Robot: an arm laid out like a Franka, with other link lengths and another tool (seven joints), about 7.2 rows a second.
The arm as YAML. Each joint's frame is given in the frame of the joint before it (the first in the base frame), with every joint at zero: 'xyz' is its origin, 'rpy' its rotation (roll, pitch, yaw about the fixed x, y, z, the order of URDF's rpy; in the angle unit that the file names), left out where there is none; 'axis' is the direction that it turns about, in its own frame. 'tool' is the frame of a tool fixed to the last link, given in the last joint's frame.
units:
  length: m
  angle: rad
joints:
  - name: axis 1
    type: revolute
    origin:
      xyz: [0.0, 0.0, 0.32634]
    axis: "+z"
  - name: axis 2
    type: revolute
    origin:
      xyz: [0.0, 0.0, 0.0]
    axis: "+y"
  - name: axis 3
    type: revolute
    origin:
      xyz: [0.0, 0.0, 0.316]
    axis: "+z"
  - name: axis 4
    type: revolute
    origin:
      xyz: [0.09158, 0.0, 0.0]
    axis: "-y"
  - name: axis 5
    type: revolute
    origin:
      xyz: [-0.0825, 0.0, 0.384]
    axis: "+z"
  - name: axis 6
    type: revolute
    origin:
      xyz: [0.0, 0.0, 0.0]
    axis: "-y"
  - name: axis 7
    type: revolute
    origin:
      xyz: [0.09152, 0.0, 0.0]
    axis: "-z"
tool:
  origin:
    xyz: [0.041, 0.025, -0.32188]
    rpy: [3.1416, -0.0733, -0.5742]
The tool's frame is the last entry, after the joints.
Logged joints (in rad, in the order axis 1, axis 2, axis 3, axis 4, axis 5, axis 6, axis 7), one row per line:
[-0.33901 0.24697 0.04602 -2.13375 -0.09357 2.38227 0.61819]
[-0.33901 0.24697 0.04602 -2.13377 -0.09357 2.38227 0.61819]
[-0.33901 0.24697 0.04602 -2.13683 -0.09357 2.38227 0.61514]
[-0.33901 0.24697 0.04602 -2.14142 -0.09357 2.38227 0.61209]
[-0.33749 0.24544 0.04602 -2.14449 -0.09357 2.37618 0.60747]
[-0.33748 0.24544 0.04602 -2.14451 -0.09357 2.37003 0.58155]
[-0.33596 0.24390 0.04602 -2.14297 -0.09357 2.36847 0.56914]
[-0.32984 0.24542 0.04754 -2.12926 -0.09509 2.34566 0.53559]
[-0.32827 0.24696 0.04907 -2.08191 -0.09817 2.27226 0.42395]
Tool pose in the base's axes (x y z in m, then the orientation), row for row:
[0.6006 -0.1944 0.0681 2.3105 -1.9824 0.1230]
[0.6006 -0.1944 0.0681 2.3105 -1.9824 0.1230]
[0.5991 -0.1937 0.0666 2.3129 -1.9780 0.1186]
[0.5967 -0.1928 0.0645 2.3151 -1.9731 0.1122]
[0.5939 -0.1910 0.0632 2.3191 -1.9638 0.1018]
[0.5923 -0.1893 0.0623 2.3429 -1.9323 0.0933]
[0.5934 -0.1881 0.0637 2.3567 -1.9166 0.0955]
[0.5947 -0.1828 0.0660 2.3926 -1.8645 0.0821]
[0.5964 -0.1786 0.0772 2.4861 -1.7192 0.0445]
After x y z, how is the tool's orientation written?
As a rotation vector, in radians.
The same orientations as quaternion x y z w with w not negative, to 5 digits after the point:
[0.75747 -0.64990 0.04032 0.04734]
[0.75747 -0.64990 0.04032 0.04734]
[0.75853 -0.64870 0.03890 0.04795]
[0.75966 -0.64744 0.03682 0.04882]
[0.76174 -0.64504 0.03344 0.05049]
[0.77008 -0.63512 0.03067 0.05159]
[0.77443 -0.62981 0.03138 0.05119]
[0.78736 -0.61357 0.02702 0.05357]
[0.82096 -0.56771 0.01469 0.05928]

